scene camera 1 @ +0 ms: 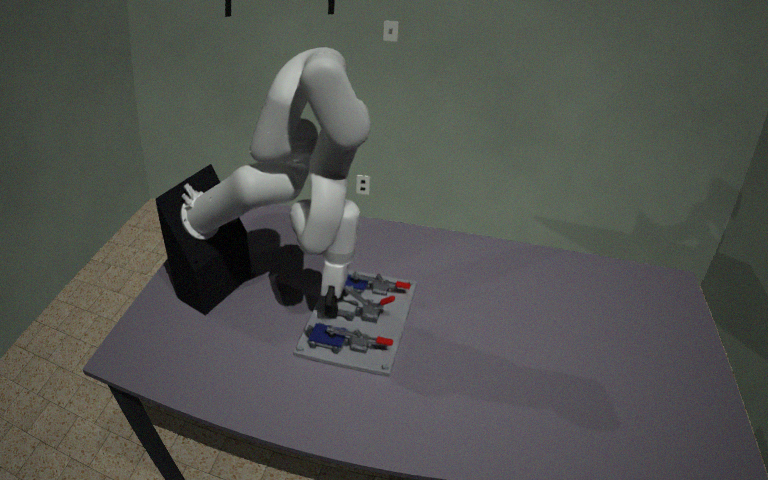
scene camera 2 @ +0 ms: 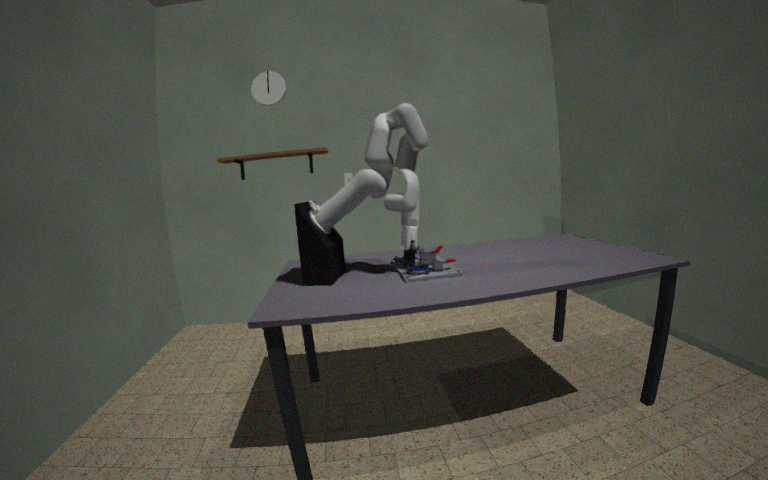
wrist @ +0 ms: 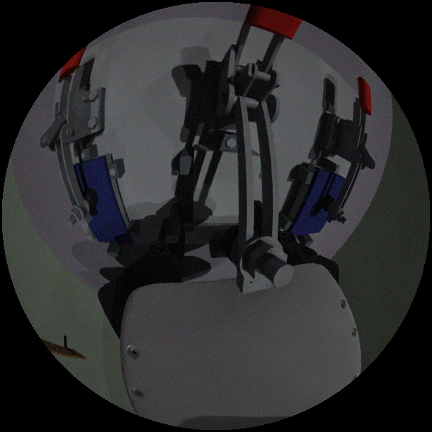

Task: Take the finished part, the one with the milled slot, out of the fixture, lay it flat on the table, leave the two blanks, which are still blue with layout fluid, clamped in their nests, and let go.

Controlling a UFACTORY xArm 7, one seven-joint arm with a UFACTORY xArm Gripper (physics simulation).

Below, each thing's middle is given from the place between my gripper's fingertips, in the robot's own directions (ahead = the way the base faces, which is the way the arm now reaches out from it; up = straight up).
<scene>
I see the finished part (wrist: 215, 179) 20 mm ahead of my hand and 10 mm above it. Round my hand: fixture plate (scene camera 1: 393, 316) (70 mm ahead, 10 mm to the right, 20 mm below).
</scene>
